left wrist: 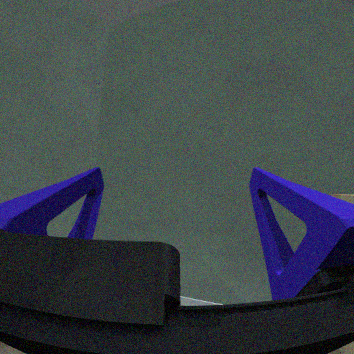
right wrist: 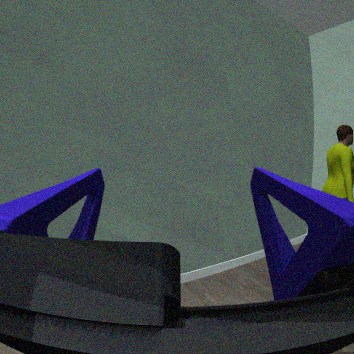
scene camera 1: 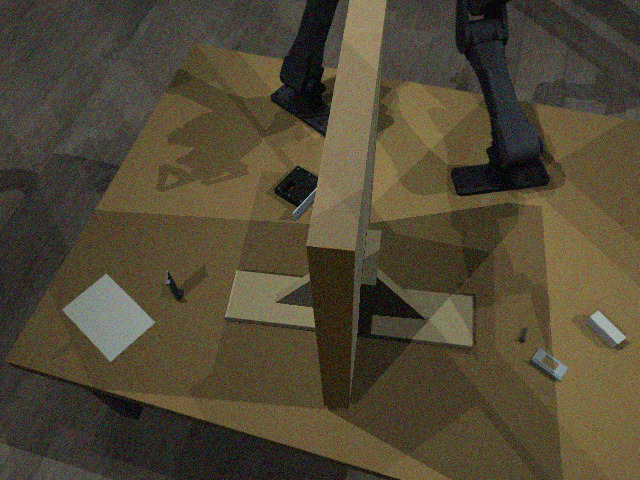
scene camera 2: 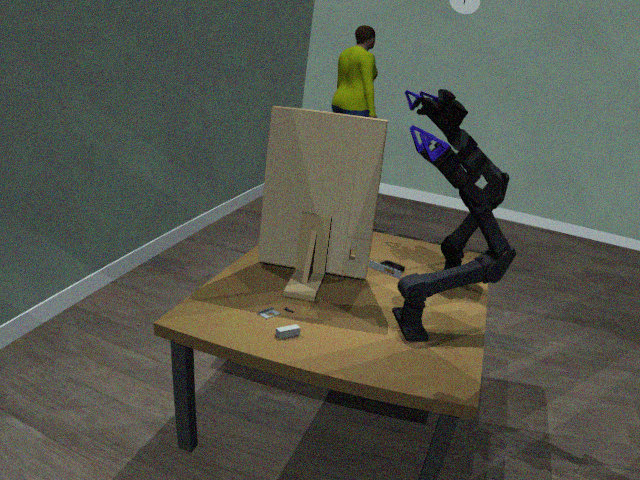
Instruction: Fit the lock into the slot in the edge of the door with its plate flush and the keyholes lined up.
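Observation:
The lock, a flat black case with a silver plate along one side, lies on the table beside the door, partly hidden by it in scene camera 1. The door is a pale wooden panel standing upright. A small keyhole opening shows low on its face in scene camera 2. The slot in its edge cannot be made out. My left gripper and right gripper are open and empty, raised high above the table, well away from the lock.
A wooden foot props up the door. On the table lie a silver plate with an opening, a dark pin, a white block, a white square and a thin dark piece.

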